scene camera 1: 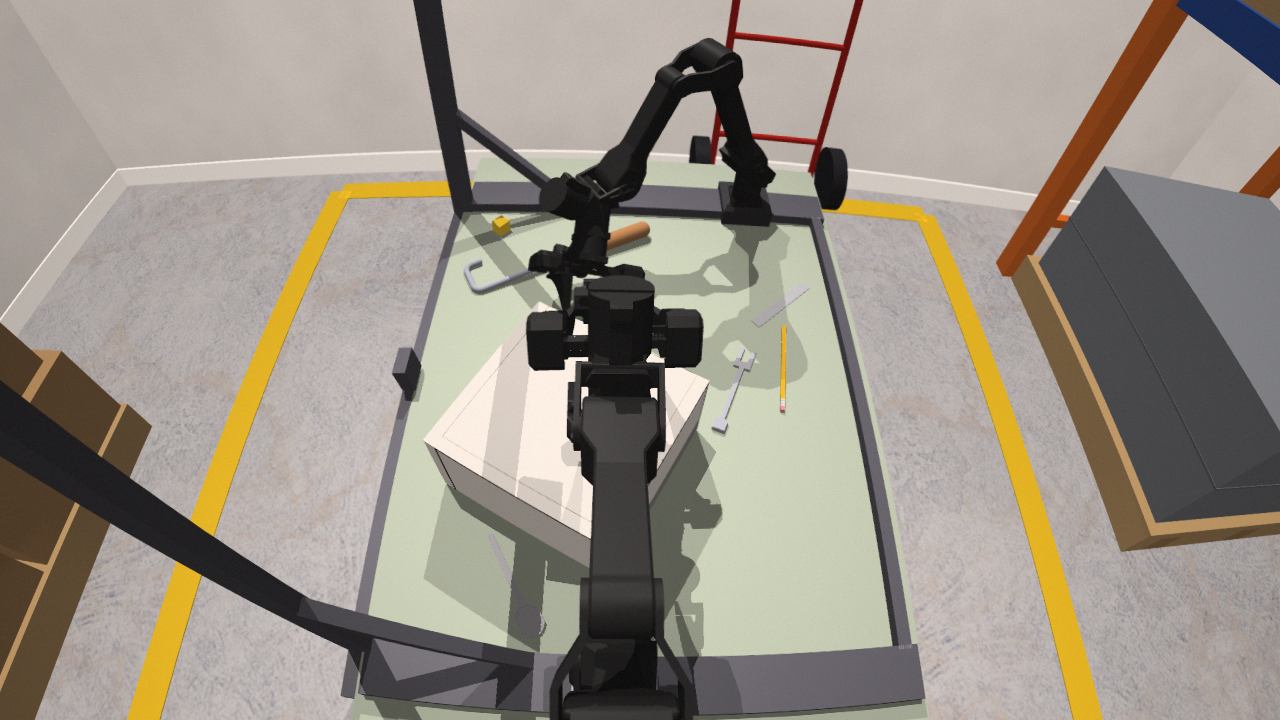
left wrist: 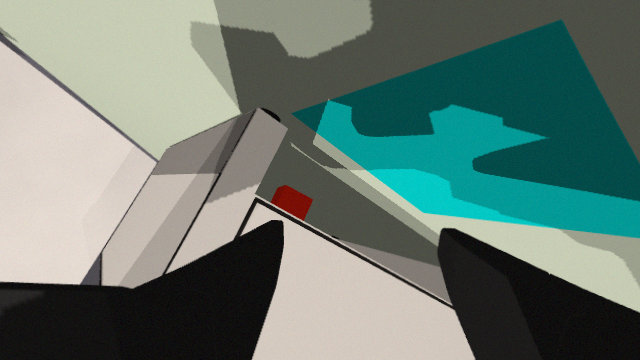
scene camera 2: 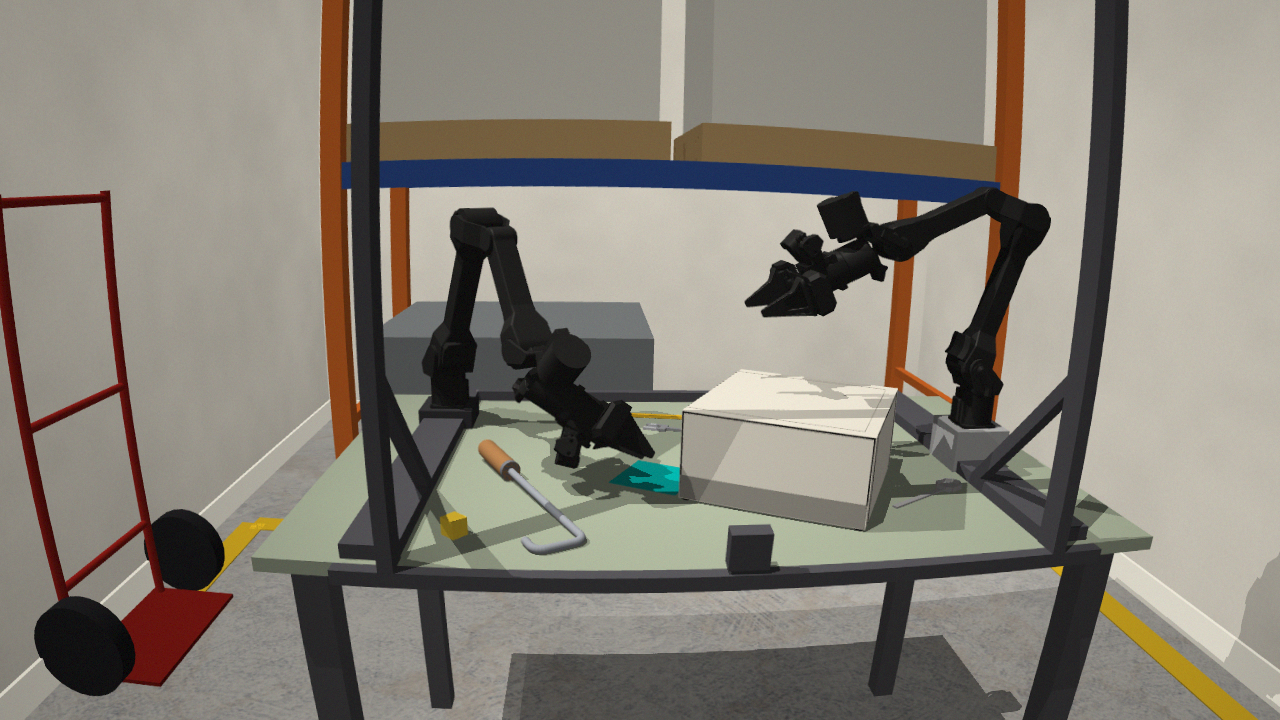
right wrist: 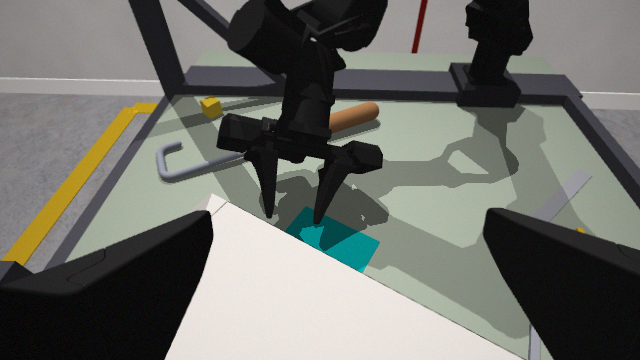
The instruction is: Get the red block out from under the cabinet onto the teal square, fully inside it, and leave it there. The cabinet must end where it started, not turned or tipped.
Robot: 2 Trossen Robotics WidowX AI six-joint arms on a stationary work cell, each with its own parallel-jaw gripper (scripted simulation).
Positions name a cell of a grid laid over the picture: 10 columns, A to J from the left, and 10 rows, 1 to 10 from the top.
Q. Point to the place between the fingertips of the right gripper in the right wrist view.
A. At F7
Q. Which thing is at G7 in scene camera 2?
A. A cabinet.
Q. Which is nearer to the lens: the ruler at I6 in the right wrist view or the cabinet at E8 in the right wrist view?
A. The cabinet.
